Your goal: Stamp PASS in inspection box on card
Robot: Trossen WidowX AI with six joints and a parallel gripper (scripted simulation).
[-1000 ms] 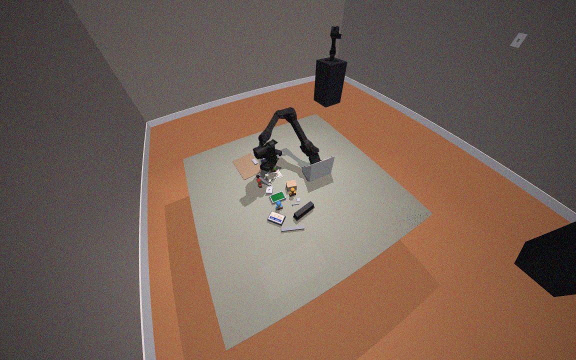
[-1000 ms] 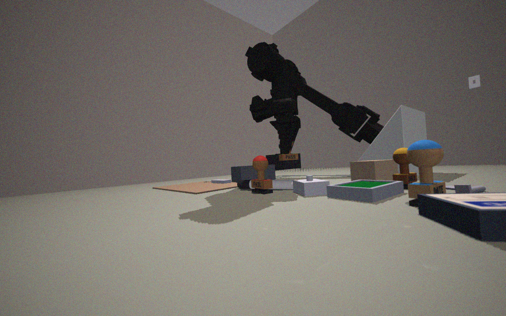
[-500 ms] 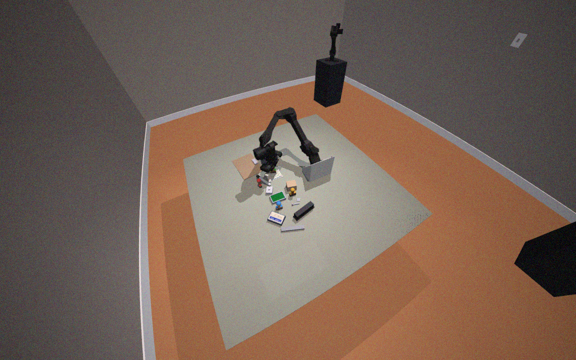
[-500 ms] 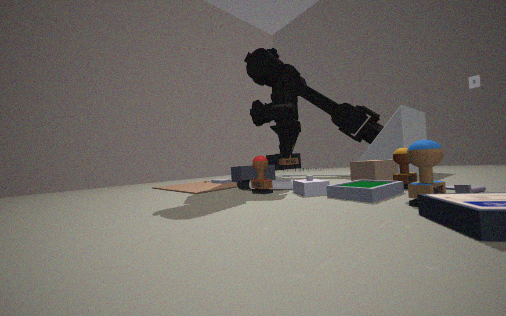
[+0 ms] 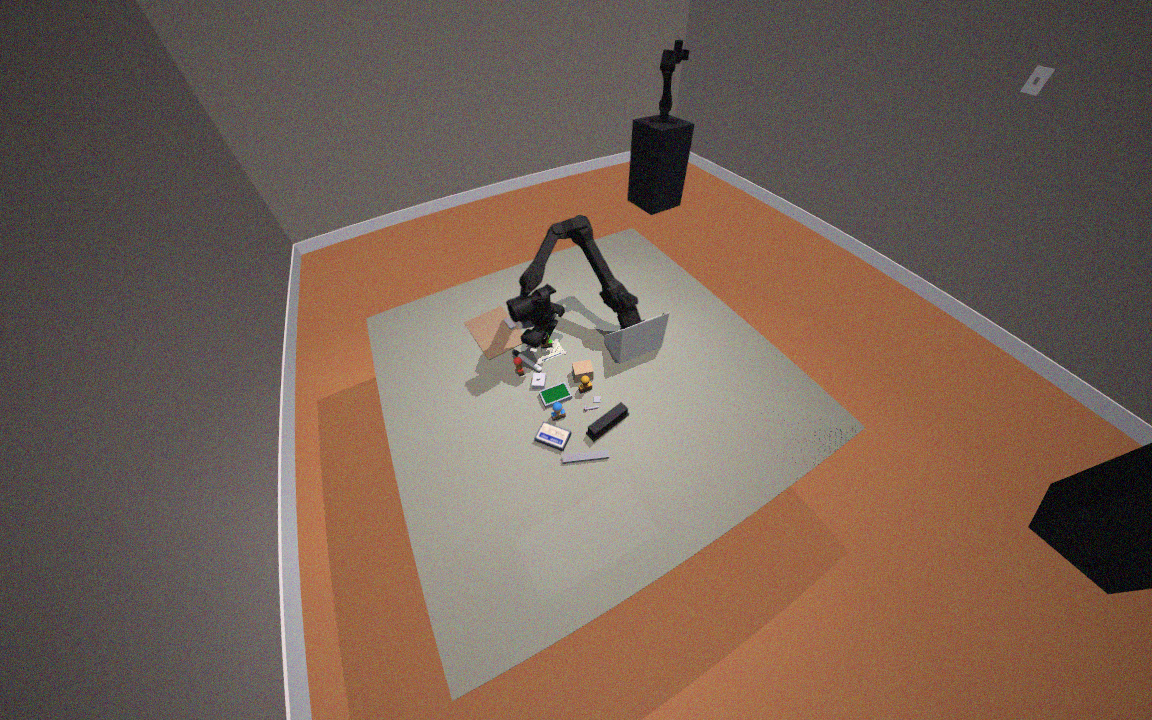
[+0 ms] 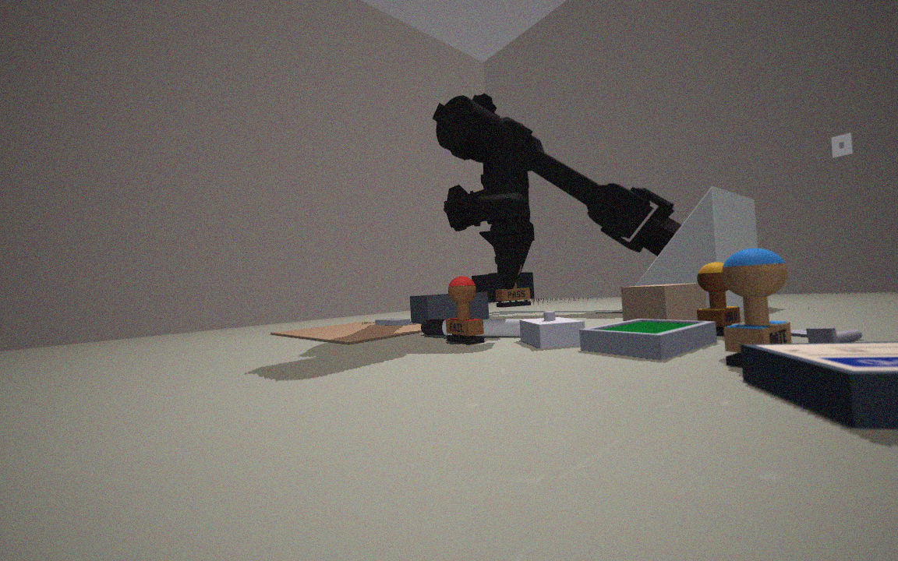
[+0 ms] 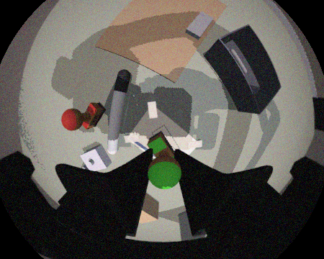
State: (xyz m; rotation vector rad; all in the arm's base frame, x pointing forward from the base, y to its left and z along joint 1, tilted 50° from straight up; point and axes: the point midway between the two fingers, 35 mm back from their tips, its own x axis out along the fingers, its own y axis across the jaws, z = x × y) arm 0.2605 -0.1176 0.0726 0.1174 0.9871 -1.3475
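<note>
The white card lies 10 mm to the left of my gripper tip and 50 mm below it. From my gripper tip the other things lie so: red-topped fail stamp (120 mm ahead, 30 mm to the left, 30 mm below); then white marker (90 mm ahead, 10 mm to the right, 40 mm below); then pass stamp (right at my gripper tip).
</note>
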